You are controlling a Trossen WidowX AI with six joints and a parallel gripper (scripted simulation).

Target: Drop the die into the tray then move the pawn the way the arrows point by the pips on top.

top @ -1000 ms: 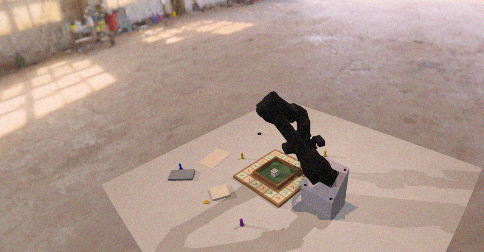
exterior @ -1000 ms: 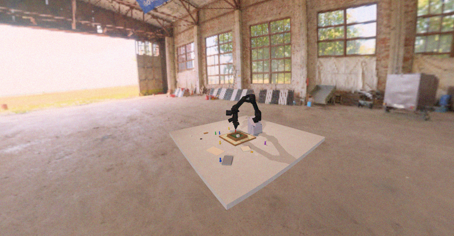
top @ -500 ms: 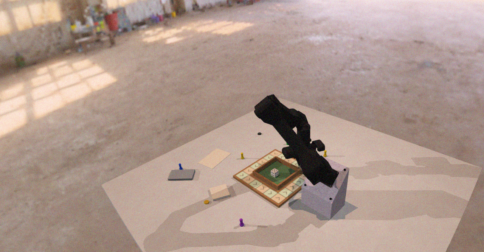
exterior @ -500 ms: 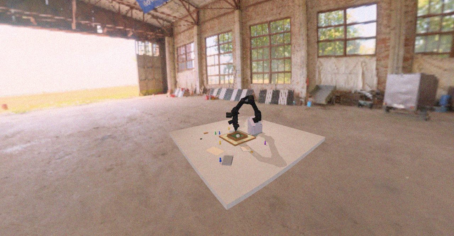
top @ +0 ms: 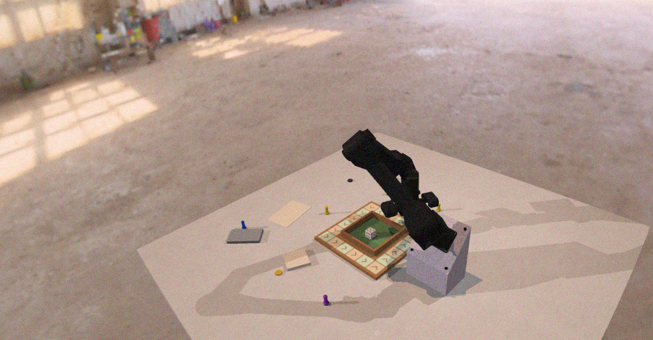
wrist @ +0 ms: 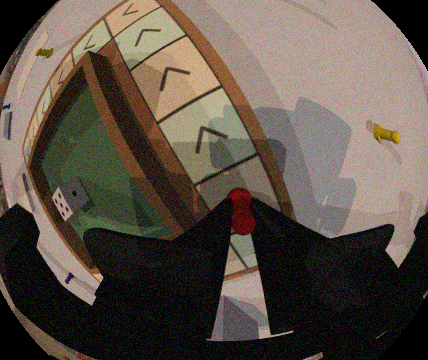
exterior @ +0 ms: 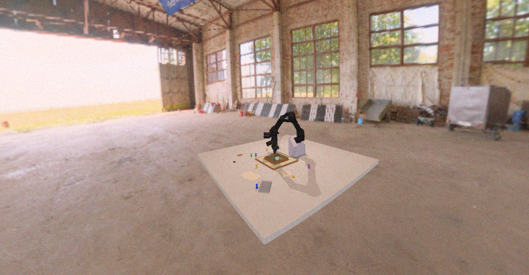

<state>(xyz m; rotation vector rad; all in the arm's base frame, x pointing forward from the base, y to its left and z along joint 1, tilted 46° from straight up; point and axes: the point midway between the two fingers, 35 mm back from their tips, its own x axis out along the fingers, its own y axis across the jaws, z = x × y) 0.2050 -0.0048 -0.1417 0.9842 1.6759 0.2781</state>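
Now: gripper tip 13 cm to the right of the white die and 6 cm short of it. Round my gripper tip: green dice tray: 11 cm to the left, 6 cm ahead, 1 cm below; green pawn: 20 cm ahead, 11 cm to the right, 1 cm below; red pawn: 1 cm above.
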